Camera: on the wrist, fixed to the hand. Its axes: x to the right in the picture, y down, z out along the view.
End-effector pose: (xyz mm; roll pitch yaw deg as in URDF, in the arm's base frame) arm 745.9 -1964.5 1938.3 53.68 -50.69 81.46
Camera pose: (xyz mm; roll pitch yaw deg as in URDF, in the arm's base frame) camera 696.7 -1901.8 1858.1 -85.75 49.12 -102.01
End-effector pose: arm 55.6 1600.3 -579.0 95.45 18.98 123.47
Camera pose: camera -12.4 1512.2 -599.2 -124.60 -21.63 -57.26
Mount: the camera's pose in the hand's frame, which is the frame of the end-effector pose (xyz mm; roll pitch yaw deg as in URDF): -27.4 -40.7 -101.9 -29.43 0.93 177.43
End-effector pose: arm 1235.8 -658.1 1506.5 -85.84 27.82 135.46
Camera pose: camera 1315.4 -589.7 1548.7 56.07 -25.19 -43.72
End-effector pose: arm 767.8 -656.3 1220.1 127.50 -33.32 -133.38
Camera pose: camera 871.5 -700.3 1229.9 -156.40 30.71 47.58
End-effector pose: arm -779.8 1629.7 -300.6 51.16 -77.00 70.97
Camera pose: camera -802.3 1729.5 -348.8 -89.61 75.40 -118.33
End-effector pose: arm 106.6 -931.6 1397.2 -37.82 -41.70 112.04
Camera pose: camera 188.1 -880.8 1337.5 7.03 43.99 -69.99
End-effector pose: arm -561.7 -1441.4 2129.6 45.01 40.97 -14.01
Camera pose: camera -635.4 -1378.4 2071.4 -72.21 -42.08 162.65
